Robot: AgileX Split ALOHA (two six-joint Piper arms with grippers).
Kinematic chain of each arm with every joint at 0, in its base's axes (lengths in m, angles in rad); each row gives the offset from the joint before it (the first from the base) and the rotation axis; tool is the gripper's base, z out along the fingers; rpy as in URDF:
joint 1: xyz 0 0 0.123 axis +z
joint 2: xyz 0 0 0 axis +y
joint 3: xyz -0.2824 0 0.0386 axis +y
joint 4: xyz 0.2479 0 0.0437 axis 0.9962 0 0.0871
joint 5: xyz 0 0 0 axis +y
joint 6: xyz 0.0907 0 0.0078 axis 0.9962 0 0.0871
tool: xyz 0 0 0 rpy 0 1.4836 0
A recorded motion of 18 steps. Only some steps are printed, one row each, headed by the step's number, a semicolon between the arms.
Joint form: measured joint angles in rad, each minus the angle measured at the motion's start. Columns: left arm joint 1, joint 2, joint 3, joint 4, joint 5, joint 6; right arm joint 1, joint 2, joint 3, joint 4, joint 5, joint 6.
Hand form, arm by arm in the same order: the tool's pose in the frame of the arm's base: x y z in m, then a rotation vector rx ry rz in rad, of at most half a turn. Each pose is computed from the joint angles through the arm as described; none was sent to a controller.
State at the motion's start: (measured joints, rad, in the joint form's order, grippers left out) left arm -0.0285 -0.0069 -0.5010 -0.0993 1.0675 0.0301; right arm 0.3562 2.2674 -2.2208 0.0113 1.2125 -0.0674
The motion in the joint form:
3: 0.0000 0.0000 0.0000 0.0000 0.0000 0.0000; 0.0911 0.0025 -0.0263 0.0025 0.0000 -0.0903
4: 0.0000 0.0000 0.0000 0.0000 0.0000 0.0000; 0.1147 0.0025 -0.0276 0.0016 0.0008 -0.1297
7: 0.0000 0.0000 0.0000 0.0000 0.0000 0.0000; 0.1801 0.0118 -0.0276 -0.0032 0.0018 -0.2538
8: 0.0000 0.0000 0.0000 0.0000 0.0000 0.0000; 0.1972 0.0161 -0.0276 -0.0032 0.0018 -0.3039
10: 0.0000 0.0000 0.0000 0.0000 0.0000 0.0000; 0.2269 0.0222 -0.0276 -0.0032 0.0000 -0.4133
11: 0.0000 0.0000 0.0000 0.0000 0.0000 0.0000; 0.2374 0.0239 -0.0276 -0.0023 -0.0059 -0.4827
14: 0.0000 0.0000 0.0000 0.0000 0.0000 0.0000; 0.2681 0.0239 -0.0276 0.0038 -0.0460 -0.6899
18: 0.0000 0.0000 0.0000 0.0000 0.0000 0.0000; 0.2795 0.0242 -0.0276 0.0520 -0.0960 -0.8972
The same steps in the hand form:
3: -0.0067 -0.0077 0.2772 0.0653 2.0402 -0.1178; 0.4479 0.2162 0.2693 -0.8087 2.6006 0.1031
4: -0.0067 -0.0077 0.2772 0.0653 2.0402 -0.1178; 0.4427 0.2266 0.2696 -0.8900 2.5729 0.0974
7: -0.0067 -0.0077 0.2772 0.0653 2.0402 -0.1178; 0.4282 0.2554 0.2650 -1.1338 2.4845 0.0725
8: -0.0067 -0.0077 0.2772 0.0653 2.0402 -0.1178; 0.4243 0.2630 0.2628 -1.2183 2.4484 0.0626
10: -0.0067 -0.0077 0.2772 0.0653 2.0402 -0.1178; 0.4172 0.2760 0.2598 -1.3871 2.3606 0.0399
11: -0.0067 -0.0077 0.2772 0.0653 2.0402 -0.1178; 0.4148 0.2808 0.2592 -1.4775 2.2995 0.0247
14: -0.0067 -0.0077 0.2772 0.0653 2.0402 -0.1178; 0.4084 0.2958 0.2607 -1.7129 2.0779 -0.0204
18: -0.0067 -0.0077 0.2772 0.0653 2.0402 -0.1178; 0.4060 0.3060 0.2628 -1.8817 1.8515 -0.0267

